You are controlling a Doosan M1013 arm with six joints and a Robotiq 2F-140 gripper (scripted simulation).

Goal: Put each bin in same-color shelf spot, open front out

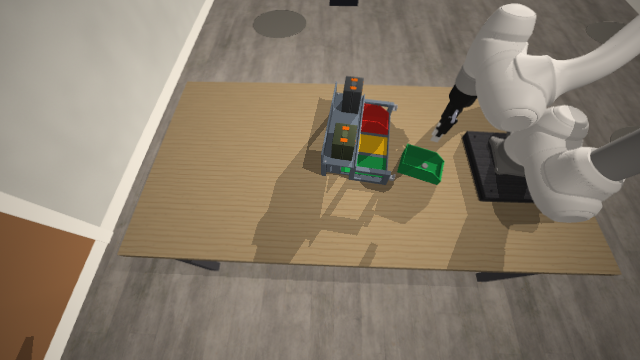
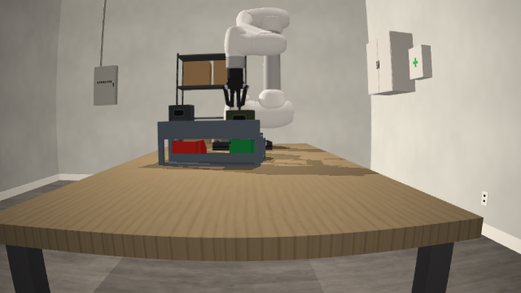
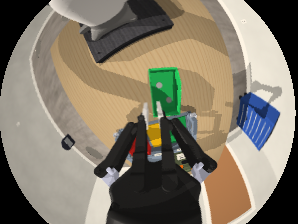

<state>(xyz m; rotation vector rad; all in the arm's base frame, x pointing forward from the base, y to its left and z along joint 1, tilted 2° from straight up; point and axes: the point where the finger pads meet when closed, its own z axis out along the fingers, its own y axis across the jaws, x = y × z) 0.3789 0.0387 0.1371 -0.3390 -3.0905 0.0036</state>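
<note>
The green bin lies 150 mm below my hand, 50 mm to the left of it and 10 mm ahead of it. Round my hand: red bin: 240 mm ahead, 160 mm to the right, 140 mm below.
</note>
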